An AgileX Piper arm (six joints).
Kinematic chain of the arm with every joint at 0, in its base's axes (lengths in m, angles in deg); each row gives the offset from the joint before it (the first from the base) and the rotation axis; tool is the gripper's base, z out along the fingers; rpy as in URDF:
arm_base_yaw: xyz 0 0 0.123 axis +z
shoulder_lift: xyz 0 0 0 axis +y
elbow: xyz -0.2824 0 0.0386 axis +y
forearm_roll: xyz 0.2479 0 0.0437 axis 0.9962 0 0.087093
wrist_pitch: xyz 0 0 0 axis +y
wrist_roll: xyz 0.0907 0 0.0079 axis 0.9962 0 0.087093
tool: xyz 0 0 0 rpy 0 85.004 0
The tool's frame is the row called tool.
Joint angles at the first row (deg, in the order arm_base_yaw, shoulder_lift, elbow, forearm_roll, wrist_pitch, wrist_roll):
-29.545, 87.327, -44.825, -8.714, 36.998, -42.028
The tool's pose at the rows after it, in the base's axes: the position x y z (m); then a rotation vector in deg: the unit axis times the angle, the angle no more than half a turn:
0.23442 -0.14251 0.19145 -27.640 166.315 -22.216
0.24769 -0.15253 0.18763 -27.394 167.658 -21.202
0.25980 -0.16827 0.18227 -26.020 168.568 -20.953
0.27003 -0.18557 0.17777 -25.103 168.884 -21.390
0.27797 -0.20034 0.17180 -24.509 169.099 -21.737
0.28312 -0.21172 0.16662 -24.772 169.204 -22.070
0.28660 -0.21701 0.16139 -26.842 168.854 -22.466
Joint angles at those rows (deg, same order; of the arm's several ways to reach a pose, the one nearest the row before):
-29.544, 88.425, -47.784, -8.715, 37.451, -42.278
-29.952, 92.269, -51.492, -8.581, 38.671, -42.538
-31.356, 96.382, -55.383, -8.533, 39.002, -42.976
-33.010, 100.066, -59.199, -8.532, 38.999, -43.996
-34.368, 103.306, -62.266, -8.532, 38.696, -44.912
-35.429, 105.721, -64.504, -8.532, 38.402, -46.111
-35.820, 107.244, -65.435, -8.532, 37.535, -47.829

